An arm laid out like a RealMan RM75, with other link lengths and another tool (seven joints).
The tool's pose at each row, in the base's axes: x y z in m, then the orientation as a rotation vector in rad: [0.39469, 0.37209, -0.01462, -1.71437, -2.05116, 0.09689]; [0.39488, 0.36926, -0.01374, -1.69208, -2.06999, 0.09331]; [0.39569, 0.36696, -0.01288, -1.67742, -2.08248, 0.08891]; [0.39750, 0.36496, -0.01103, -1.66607, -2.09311, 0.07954]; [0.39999, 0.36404, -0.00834, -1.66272, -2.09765, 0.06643]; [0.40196, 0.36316, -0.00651, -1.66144, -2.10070, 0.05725]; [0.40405, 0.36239, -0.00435, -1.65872, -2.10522, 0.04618]
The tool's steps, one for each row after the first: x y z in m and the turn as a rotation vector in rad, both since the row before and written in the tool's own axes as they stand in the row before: [-0.00244, -0.00075, -0.00152, 0.00122, -0.00223, -0.02123]; [-0.00201, -0.00010, -0.00162, -0.00042, -0.00069, -0.01435]; [-0.00157, 0.00053, -0.00282, -0.00398, 0.00152, -0.01251]; [-0.00041, 0.00115, -0.00358, -0.00736, 0.00422, -0.00602]; [-0.00056, 0.00098, -0.00259, -0.00564, 0.00260, -0.00355]; [-0.00036, 0.00103, -0.00290, -0.00660, 0.00298, -0.00530]
